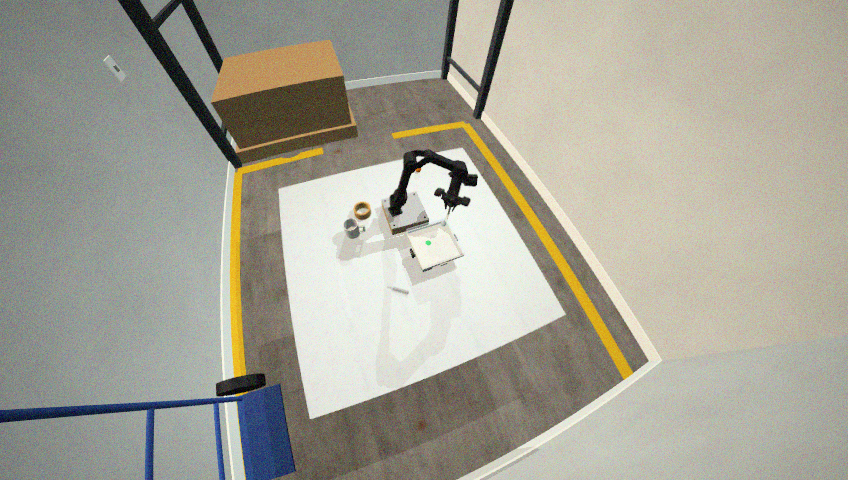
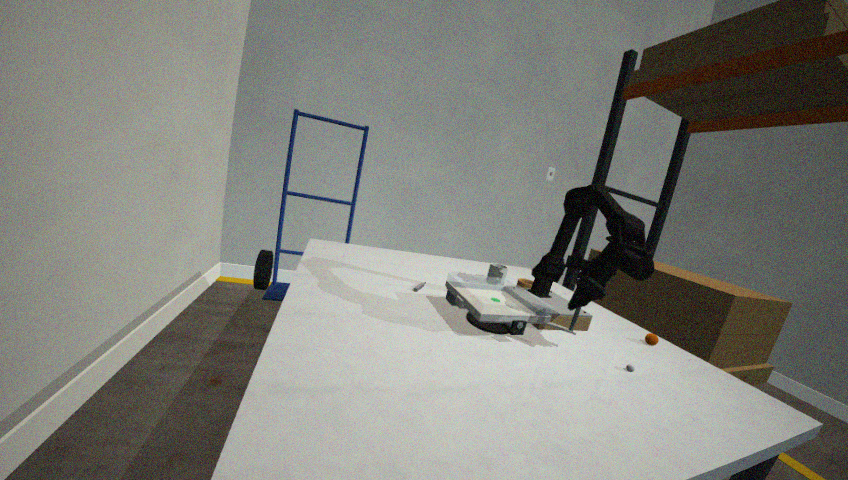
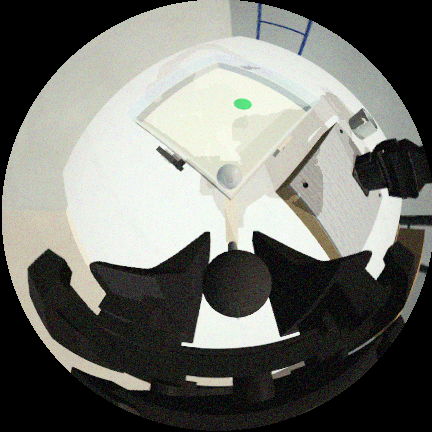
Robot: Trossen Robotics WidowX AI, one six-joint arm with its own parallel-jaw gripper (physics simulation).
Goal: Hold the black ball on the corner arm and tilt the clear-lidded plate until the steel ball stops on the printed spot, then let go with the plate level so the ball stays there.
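Observation:
My gripper (image 1: 450,206) (image 2: 576,305) (image 3: 231,235) is shut on the black ball (image 3: 237,283), which sits between the fingers. The ball tops a thin post on the corner arm (image 2: 559,326) (image 3: 232,220) of the plate. The clear-lidded plate (image 1: 440,255) (image 2: 476,303) (image 3: 185,105) stands on its dark round base (image 2: 484,322); its exact tilt is hard to judge. The steel ball (image 3: 229,176) is in the corner nearest the arm, apart from the green printed spot (image 1: 427,242) (image 2: 495,300) (image 3: 242,104), which is nearer the plate's middle.
The robot's mounting block (image 1: 407,221) (image 3: 345,175) stands close beside the plate. A mug (image 1: 351,228) (image 2: 496,273) (image 3: 362,123) and a ring (image 1: 363,215) are beyond it. A pen (image 1: 398,290) (image 2: 419,286), an orange ball (image 1: 418,170) (image 2: 651,339) and a small grey ball (image 2: 630,368) lie on the table.

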